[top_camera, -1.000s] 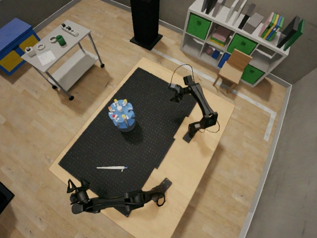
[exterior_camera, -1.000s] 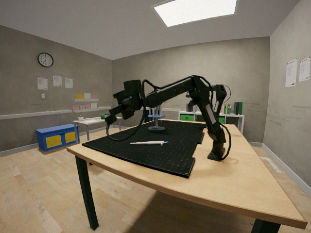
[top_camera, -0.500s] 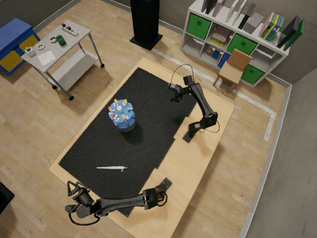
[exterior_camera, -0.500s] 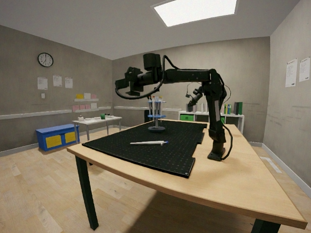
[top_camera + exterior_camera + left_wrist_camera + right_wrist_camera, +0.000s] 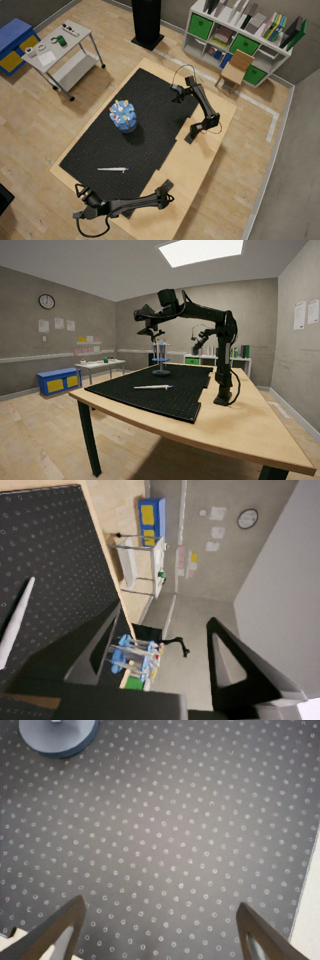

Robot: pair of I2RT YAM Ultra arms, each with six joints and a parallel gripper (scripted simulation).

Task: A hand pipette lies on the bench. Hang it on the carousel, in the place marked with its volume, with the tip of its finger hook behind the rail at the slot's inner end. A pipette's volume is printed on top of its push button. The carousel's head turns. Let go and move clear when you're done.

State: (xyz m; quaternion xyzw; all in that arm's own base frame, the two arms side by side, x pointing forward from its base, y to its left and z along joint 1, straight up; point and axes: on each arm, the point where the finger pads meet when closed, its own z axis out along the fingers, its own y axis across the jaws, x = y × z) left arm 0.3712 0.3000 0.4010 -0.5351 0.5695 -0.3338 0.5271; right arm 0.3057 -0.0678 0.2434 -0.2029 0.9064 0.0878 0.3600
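Right now the white hand pipette is 380 mm below my left hand, 140 mm to the right of it and 20 mm behind it.
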